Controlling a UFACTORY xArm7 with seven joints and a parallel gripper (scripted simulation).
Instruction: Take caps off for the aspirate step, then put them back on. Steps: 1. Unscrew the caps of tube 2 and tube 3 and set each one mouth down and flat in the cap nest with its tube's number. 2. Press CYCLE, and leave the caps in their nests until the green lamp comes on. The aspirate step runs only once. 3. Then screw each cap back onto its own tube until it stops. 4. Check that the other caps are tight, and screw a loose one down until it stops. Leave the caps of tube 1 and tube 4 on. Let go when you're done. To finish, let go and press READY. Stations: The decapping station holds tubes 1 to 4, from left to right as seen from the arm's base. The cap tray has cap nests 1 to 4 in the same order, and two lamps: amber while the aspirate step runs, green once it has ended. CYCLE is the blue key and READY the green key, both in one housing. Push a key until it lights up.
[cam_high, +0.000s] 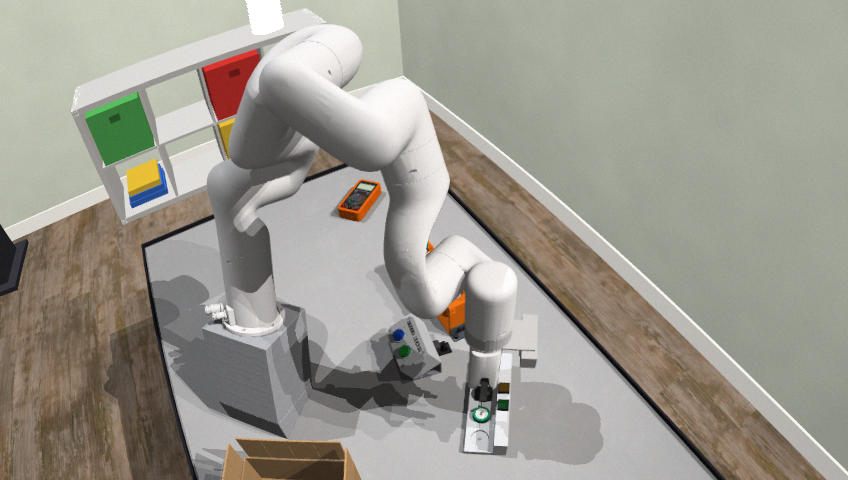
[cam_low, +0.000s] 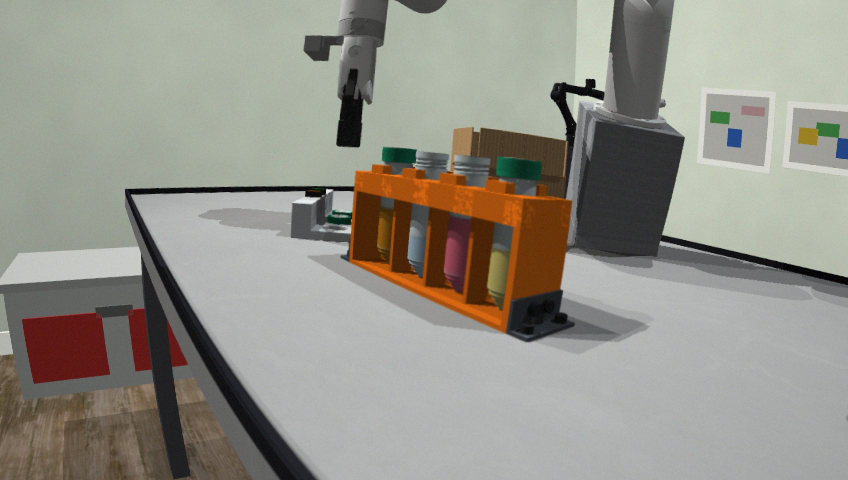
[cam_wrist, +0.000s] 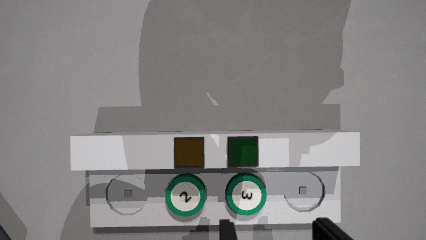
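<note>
Right now the blue cycle key is 8 cm behind my hand, 23 cm to the left of it and 7 cm below it. Round my hand: green ready key: 9 cm behind, 18 cm to the left, 7 cm below; then cap 2: 3 cm ahead, 4 cm to the left, 13 cm below; then cap 3: 13 cm below.
</note>
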